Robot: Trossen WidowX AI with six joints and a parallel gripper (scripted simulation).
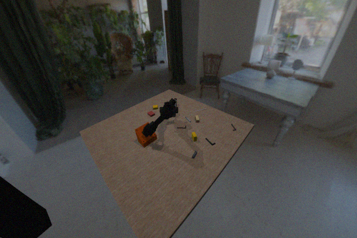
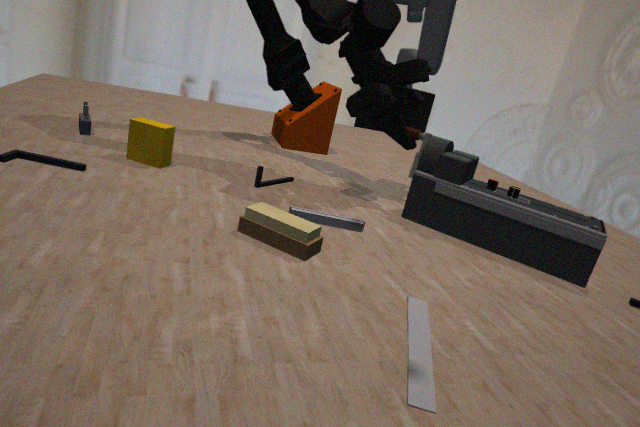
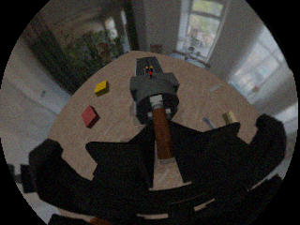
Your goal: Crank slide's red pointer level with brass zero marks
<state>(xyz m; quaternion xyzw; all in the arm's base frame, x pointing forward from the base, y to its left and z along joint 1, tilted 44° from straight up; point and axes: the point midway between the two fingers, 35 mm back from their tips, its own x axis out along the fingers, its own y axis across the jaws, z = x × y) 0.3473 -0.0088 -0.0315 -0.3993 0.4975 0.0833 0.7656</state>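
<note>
The brown crank handle lies 20 mm behind my gripper tip, 20 mm above it and 10 mm to the right of it. Also, from my gripper tip: red pointer: 110 mm ahead, 70 mm to the left, 10 mm below; red block: 240 mm to the left, 90 mm below, 70 mm behind; grey bar: 170 mm to the right, 90 mm below, 80 mm ahead.
</note>
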